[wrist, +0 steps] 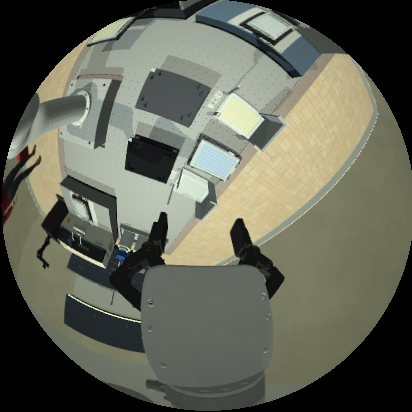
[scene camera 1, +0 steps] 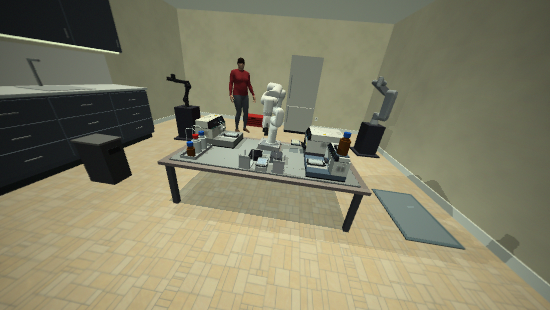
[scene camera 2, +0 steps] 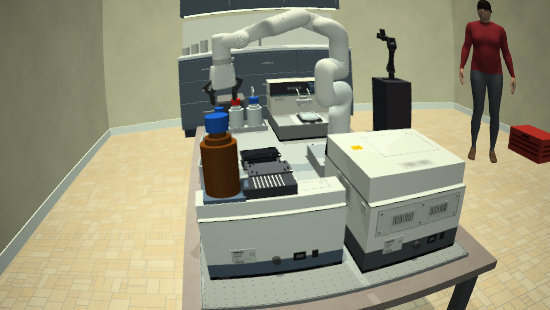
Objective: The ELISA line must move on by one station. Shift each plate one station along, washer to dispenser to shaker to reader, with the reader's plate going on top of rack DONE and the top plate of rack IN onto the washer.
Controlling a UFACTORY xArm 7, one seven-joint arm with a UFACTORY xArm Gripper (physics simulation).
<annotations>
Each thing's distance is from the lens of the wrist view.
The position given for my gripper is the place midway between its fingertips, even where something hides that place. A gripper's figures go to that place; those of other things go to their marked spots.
my gripper [wrist: 200, 222]: 15 cm
bluish plate [wrist: 208, 157]: 36 cm
</annotations>
